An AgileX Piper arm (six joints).
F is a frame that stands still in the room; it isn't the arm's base.
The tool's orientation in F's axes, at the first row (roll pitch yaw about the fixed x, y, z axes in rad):
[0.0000 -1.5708 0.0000]
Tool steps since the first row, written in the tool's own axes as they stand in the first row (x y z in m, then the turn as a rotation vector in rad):
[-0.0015 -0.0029 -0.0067 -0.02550 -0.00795 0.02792]
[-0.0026 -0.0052 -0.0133 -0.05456 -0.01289 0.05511]
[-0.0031 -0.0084 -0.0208 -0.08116 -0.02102 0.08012]
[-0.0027 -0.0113 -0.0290 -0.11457 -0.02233 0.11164]
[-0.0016 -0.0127 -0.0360 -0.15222 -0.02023 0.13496]
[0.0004 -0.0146 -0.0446 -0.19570 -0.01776 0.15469]
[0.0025 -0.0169 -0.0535 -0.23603 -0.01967 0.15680]
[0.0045 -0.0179 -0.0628 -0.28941 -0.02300 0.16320]
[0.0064 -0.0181 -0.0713 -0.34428 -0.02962 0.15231]
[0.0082 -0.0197 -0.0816 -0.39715 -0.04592 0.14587]
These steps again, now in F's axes. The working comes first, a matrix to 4 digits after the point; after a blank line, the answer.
The tool's axes in the first row as the columns of a matrix, in F's axes (used below as rounded here):
[0.0000 0.0000 -1.0000]
[0.0000 1.0000 0.0000]
[1.0000 0.0000 0.0000]

[0.0067 -0.0029 -0.0015 -0.02792 -0.00795 -0.02550]
[0.0133 -0.0052 -0.0026 -0.05511 -0.01289 -0.05456]
[0.0208 -0.0084 -0.0031 -0.08012 -0.02102 -0.08116]
[0.0290 -0.0113 -0.0027 -0.11164 -0.02233 -0.11457]
[0.0360 -0.0127 -0.0016 -0.13496 -0.02023 -0.15222]
[0.0446 -0.0146 0.0004 -0.15469 -0.01776 -0.19570]
[0.0535 -0.0169 0.0025 -0.15680 -0.01967 -0.23603]
[0.0628 -0.0179 0.0045 -0.16320 -0.02300 -0.28941]
[0.0713 -0.0181 0.0064 -0.15231 -0.02962 -0.34428]
[0.0816 -0.0197 0.0082 -0.14587 -0.04592 -0.39715]

